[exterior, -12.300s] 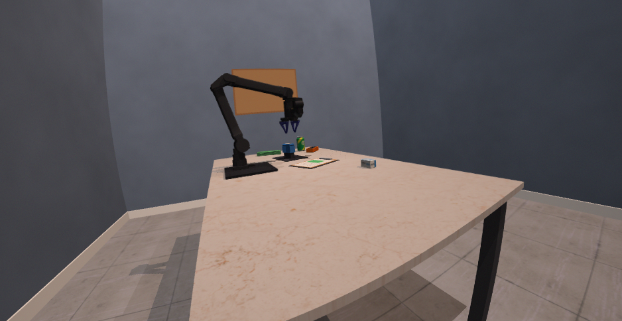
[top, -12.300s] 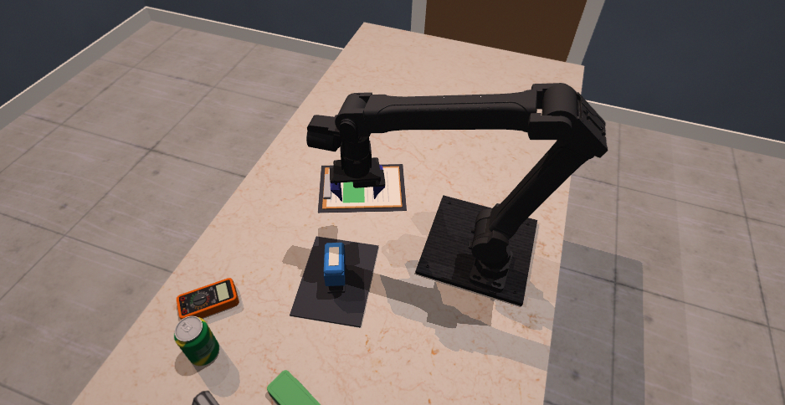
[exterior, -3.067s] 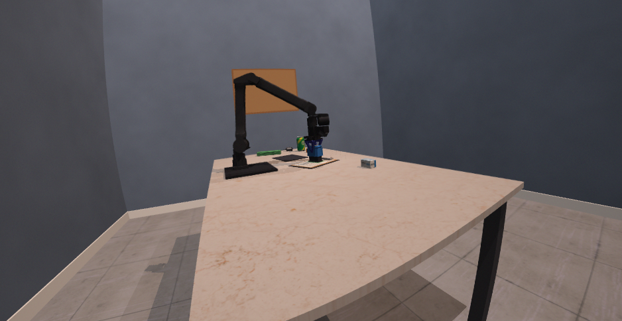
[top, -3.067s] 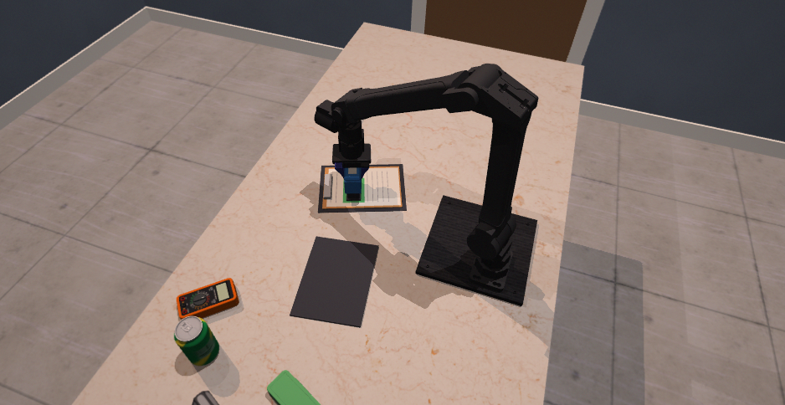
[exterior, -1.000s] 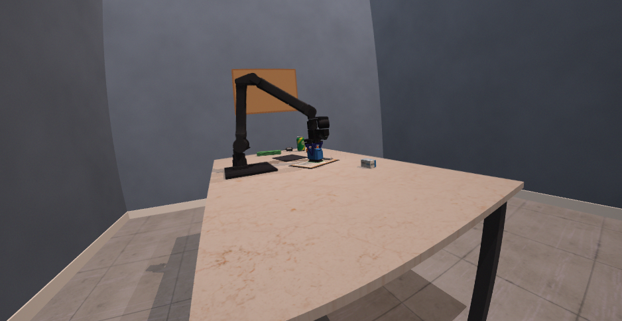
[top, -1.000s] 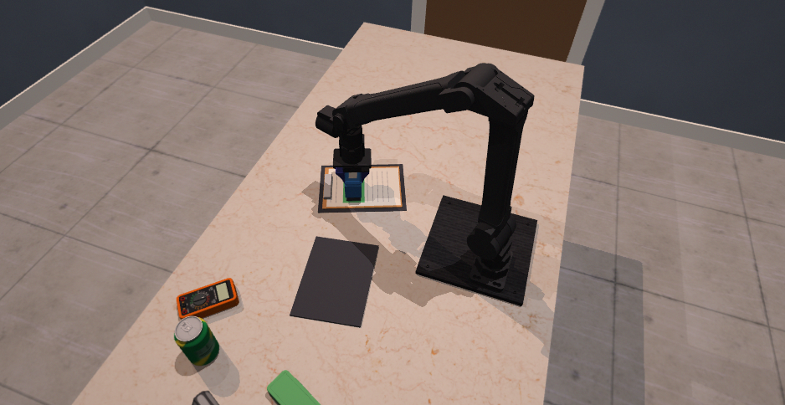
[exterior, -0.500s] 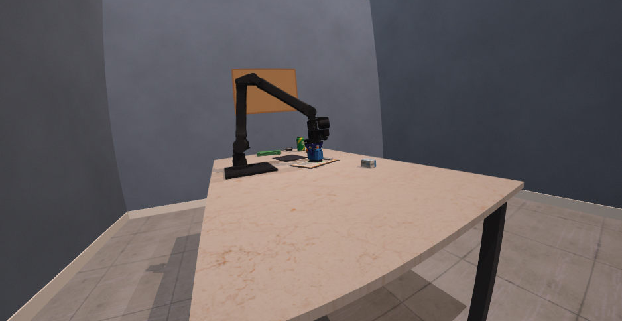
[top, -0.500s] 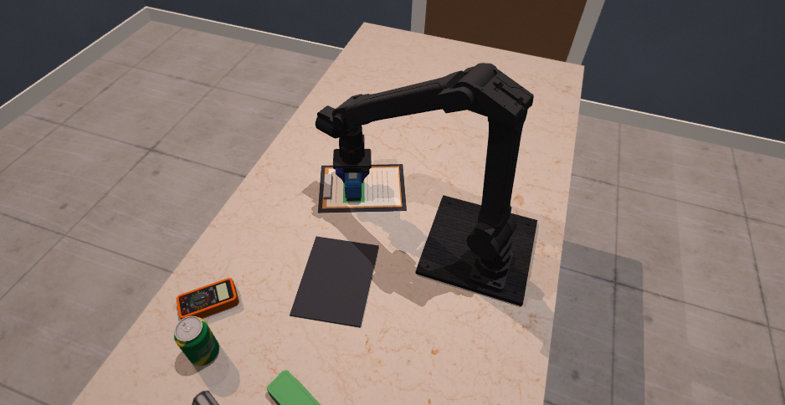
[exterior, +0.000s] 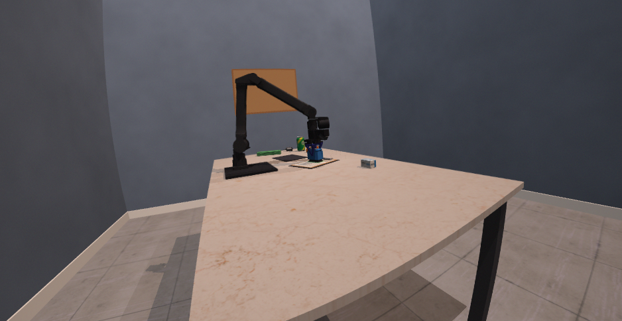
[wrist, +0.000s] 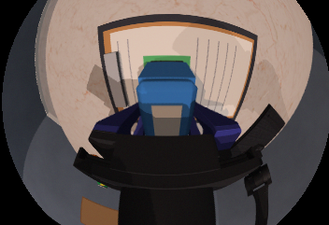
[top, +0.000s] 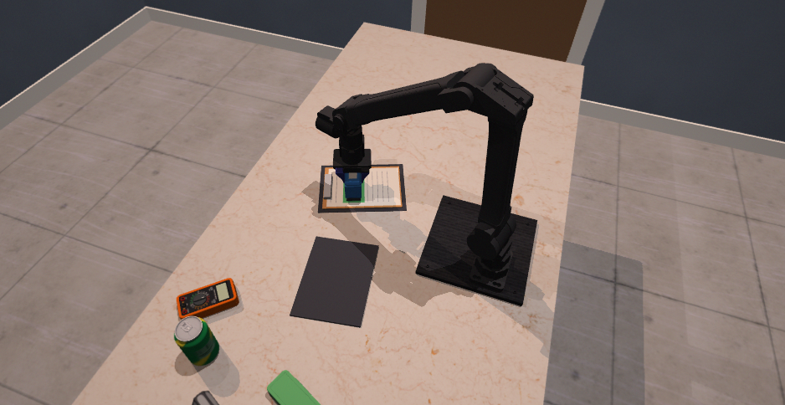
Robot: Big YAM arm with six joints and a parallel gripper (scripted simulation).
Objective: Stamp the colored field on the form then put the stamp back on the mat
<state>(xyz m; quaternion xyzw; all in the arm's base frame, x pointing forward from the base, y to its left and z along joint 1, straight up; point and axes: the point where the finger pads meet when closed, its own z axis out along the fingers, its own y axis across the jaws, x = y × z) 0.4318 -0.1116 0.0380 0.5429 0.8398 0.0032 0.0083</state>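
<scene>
Right now my hand is 10 mm above the stamp. From my hand the other things lie so: form (40 mm below, 20 mm to the right); then dark mat (280 mm to the left, 80 mm behind, 50 mm below); then green flat object (590 mm to the left, 170 mm behind, 30 mm below).
</scene>
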